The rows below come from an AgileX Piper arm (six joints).
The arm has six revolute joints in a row. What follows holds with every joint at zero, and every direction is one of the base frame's.
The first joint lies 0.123 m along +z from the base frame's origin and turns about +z.
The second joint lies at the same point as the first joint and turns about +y.
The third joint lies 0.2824 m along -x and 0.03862 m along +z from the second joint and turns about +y.
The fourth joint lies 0.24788 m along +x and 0.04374 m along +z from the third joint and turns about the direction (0.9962, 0, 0.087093).
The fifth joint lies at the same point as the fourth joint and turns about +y.
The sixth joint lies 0.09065 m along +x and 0.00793 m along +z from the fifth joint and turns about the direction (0.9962, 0, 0.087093).
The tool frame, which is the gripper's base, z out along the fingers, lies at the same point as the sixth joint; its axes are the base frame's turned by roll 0, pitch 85 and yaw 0 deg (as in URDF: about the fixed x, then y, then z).
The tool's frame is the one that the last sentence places.
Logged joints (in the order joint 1, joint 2, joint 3, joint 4, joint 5, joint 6), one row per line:
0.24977, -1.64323, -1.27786, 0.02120, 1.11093, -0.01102
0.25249, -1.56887, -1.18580, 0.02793, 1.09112, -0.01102
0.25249, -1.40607, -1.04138, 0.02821, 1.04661, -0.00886
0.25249, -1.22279, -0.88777, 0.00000, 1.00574, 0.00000
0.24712, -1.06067, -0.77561, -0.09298, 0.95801, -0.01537
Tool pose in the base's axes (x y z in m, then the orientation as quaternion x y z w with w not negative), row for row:
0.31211, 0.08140, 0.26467, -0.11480, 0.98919, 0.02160, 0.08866
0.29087, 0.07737, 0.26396, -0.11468, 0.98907, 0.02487, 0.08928
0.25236, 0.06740, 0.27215, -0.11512, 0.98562, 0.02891, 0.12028
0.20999, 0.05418, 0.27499, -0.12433, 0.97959, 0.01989, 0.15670
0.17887, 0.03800, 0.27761, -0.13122, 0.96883, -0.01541, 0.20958
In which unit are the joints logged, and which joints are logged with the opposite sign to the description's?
The joints are logged in radians. Opposite sign: joint 2, joint 6.
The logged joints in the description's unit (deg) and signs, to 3 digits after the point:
14.311, 94.150, -73.216, 1.215, 63.652, 0.631
14.467, 89.890, -67.941, 1.600, 62.517, 0.631
14.467, 80.562, -59.667, 1.616, 59.966, 0.508
14.467, 70.061, -50.865, 0.000, 57.625, 0.000
14.159, 60.772, -44.439, -5.327, 54.890, 0.881

